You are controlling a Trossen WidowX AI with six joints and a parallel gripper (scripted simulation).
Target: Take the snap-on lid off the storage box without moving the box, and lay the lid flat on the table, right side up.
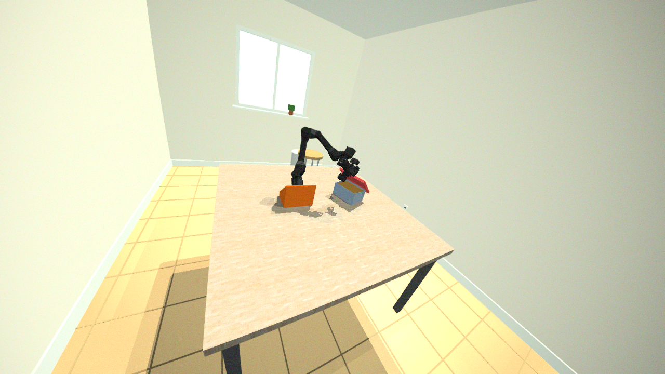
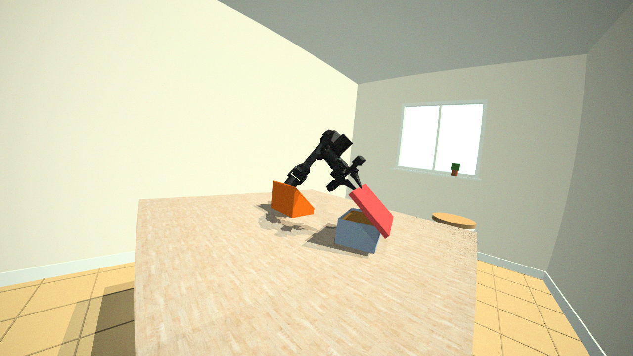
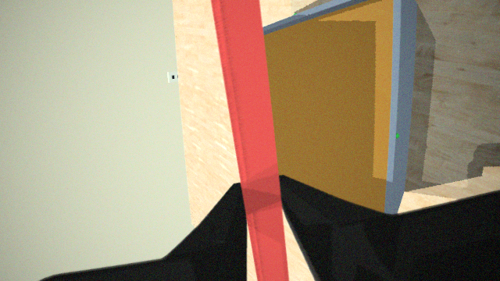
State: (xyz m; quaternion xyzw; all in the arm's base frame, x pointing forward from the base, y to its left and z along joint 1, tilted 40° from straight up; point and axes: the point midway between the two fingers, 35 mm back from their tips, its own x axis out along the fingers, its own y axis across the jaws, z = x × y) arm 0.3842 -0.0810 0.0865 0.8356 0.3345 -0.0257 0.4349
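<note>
Right now the red lid is 60 mm ahead of my gripper tip, 50 mm below it and 20 mm to the left of it. The rest, counted from my gripper tip: blue storage box: 150 mm below, 30 mm ahead, 10 mm to the left.
</note>
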